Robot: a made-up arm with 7 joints.
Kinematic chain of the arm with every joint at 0, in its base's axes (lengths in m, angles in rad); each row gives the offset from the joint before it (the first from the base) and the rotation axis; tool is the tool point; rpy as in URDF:
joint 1: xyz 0 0 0.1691 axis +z
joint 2: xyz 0 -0.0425 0.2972 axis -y
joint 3: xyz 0 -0.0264 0.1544 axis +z
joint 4: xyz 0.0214 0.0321 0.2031 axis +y
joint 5: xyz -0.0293 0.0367 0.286 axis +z
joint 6: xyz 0 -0.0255 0.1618 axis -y
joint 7: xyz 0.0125 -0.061 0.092 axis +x
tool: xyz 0 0 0 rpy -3.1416 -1.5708 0
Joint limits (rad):
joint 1: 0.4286..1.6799
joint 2: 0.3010..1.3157
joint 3: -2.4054..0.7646
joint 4: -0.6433..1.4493
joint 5: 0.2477..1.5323
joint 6: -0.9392..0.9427
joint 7: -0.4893..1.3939
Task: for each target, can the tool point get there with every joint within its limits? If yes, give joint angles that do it. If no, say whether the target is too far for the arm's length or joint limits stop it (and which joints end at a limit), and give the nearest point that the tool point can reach.
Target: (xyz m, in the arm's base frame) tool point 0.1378 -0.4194 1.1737
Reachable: yes | joints 1.1649 0.9987 -0.6208 0.8604 1.1713 -0.1612 -0.0895
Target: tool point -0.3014 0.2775 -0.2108
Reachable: no: joint limits stop it (at a limit: joint 1, joint 2, joint 4, joint 5, joint 6) | nearest point -0.7523 -0.2141 0.3674 | short by 0.883 m
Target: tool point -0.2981 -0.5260 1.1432
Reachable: yes | joints 0.6697 0.5900 -2.1294 0.2375 0.6675 0.0008 0.0239
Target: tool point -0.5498 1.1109 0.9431
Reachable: no: too far | nearest point -0.1966 0.3973 0.9149 | short by 0.797 m
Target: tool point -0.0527 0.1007 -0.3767
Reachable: no: joint limits stop it (at a limit: joint 1, joint 2, joint 3, joint 4, joint 5, joint 6) | nearest point -0.2176 -0.5619 0.1853 | short by 0.884 m
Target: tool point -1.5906 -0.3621 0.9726
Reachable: no: too far | nearest point -0.8058 -0.2652 0.7383 | short by 0.825 m
